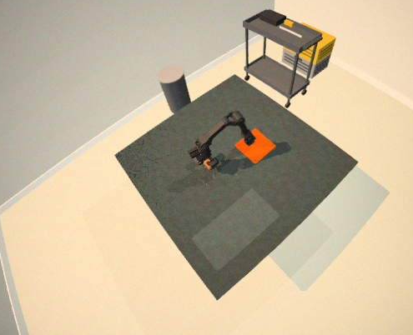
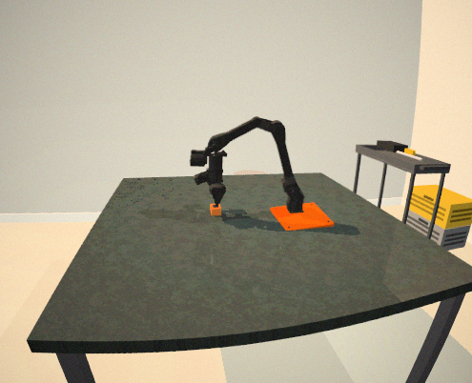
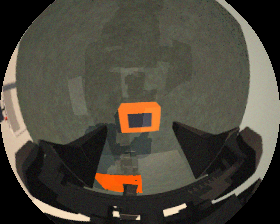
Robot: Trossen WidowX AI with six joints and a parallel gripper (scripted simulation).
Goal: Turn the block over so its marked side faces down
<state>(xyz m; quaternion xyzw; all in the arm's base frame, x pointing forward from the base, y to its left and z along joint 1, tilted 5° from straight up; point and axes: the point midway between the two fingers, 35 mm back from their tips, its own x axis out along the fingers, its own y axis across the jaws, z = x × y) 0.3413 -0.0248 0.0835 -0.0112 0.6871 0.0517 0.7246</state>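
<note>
My gripper tip is 30 mm above the orange block.
</note>
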